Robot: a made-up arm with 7 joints.
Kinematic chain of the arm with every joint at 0, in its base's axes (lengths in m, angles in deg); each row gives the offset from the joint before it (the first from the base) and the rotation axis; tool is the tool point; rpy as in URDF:
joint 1: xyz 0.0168 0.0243 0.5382 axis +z
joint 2: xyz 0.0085 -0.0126 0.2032 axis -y
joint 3: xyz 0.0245 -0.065 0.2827 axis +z
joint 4: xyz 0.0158 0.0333 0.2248 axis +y
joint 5: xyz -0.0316 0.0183 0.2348 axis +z
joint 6: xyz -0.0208 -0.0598 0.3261 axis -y
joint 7: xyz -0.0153 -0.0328 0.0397 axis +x
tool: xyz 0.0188 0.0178 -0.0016 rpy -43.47 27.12 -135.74
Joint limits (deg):
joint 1: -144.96..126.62
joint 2: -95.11..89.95
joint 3: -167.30..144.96
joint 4: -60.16..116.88
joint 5: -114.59..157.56
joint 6: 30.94..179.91
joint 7: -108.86..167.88
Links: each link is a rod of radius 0.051 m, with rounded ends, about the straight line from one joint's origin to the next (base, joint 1, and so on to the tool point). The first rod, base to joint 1, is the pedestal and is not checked.
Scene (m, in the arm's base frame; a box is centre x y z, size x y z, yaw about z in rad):
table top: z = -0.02
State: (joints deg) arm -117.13 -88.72 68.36 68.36 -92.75 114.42 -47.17
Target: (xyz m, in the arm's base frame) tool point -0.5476 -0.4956 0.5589
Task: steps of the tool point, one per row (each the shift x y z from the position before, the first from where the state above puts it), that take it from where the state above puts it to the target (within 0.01 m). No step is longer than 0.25 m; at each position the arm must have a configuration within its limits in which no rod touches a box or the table.
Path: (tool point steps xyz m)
1: -0.0971 0.0458 -0.0367
2: -0.1401 0.0721 -0.0401
3: -0.1642 0.1161 -0.0221
4: -0.1554 0.1699 0.0093

